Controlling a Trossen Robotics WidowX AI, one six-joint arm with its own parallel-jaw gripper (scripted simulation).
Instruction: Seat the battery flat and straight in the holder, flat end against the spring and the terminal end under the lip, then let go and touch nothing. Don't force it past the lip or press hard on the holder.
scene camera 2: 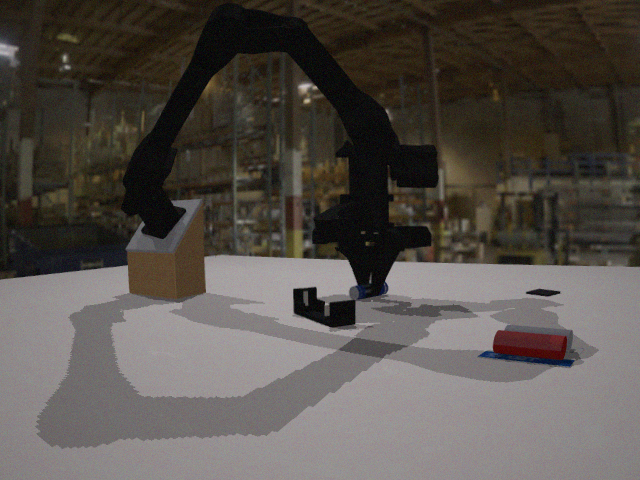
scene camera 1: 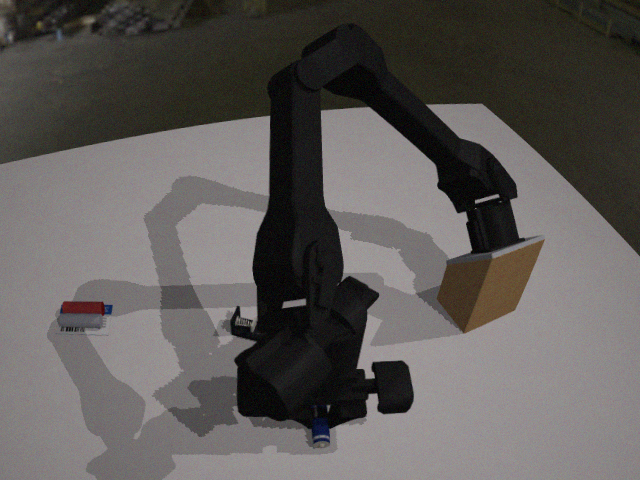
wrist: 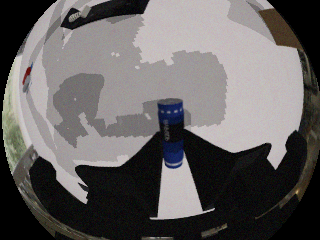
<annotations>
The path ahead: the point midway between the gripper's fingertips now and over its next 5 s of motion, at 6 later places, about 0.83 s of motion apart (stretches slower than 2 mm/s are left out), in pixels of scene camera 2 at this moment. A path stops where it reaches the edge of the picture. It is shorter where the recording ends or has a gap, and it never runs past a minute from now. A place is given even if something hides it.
The gripper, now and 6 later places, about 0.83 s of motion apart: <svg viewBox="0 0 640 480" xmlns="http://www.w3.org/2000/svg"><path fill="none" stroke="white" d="M369 294L360 254L323 251L315 285L315 293L319 296L323 298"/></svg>
</annotations>
